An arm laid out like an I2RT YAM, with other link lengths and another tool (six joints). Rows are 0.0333 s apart.
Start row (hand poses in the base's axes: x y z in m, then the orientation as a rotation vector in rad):
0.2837, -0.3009, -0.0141, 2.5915, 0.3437, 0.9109
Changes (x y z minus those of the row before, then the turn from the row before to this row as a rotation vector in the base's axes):
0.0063, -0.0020, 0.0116, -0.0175, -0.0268, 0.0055
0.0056, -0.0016, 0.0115, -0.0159, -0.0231, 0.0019
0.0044, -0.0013, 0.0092, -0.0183, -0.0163, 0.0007
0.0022, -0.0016, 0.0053, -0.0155, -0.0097, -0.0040
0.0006, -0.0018, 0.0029, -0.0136, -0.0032, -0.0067
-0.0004, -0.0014, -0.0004, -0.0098, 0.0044, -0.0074
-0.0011, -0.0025, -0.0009, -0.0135, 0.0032, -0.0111
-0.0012, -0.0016, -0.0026, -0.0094, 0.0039, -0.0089
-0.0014, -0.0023, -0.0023, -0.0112, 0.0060, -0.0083
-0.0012, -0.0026, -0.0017, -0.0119, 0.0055, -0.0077
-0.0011, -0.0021, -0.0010, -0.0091, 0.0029, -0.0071
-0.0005, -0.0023, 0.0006, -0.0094, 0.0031, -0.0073
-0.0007, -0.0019, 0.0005, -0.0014, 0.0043, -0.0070
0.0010, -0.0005, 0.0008, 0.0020, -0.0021, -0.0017
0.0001, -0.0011, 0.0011, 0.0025, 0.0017, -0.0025
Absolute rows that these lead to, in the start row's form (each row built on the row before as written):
0.2900, -0.3029, -0.0025, 2.5612, 0.3501, 0.9395
0.2956, -0.3045, 0.0090, 2.5340, 0.3521, 0.9624
0.3000, -0.3058, 0.0182, 2.5083, 0.3554, 0.9752
0.3022, -0.3074, 0.0235, 2.4886, 0.3535, 0.9791
0.3028, -0.3092, 0.0264, 2.4742, 0.3495, 0.9747
0.3024, -0.3106, 0.0260, 2.4675, 0.3455, 0.9625
0.3013, -0.3131, 0.0251, 2.4565, 0.3379, 0.9488
0.3001, -0.3147, 0.0225, 2.4497, 0.3318, 0.9368
0.2987, -0.3170, 0.0202, 2.4424, 0.3279, 0.9219
0.2975, -0.3196, 0.0185, 2.4341, 0.3248, 0.9076
0.2964, -0.3217, 0.0175, 2.4270, 0.3205, 0.8977
0.2959, -0.3240, 0.0181, 2.4197, 0.3161, 0.8874
0.2952, -0.3259, 0.0186, 2.4203, 0.3096, 0.8787
0.2962, -0.3264, 0.0194, 2.4210, 0.3060, 0.8812
0.2963, -0.3275, 0.0205, 2.4240, 0.3026, 0.8790

